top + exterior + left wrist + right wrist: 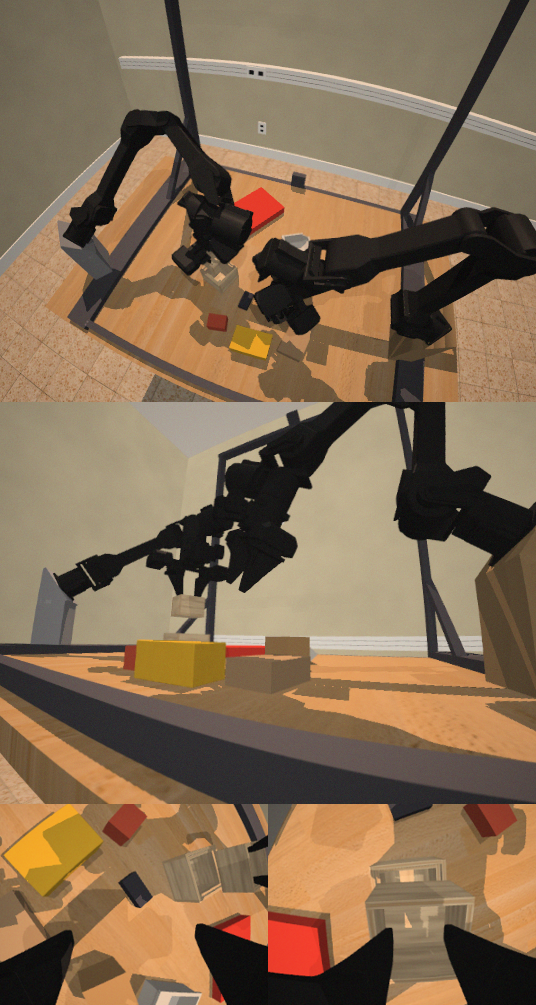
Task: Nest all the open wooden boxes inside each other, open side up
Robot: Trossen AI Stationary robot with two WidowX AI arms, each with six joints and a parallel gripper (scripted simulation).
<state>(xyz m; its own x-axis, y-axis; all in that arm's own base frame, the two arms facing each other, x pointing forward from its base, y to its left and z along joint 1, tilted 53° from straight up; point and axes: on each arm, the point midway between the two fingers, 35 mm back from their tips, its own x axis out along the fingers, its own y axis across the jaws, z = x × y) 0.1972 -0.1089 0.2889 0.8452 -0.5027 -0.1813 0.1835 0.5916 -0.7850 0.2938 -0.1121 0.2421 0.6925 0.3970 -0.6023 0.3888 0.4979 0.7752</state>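
My right gripper is now 50 mm above the small wooden box. Also, from my right hand: small red block 140 mm below, 140 mm ahead, 40 mm to the left; then small dark block 150 mm below, 90 mm to the left, 50 mm ahead; then grey-white open box 210 mm to the left, 140 mm behind, 130 mm below.
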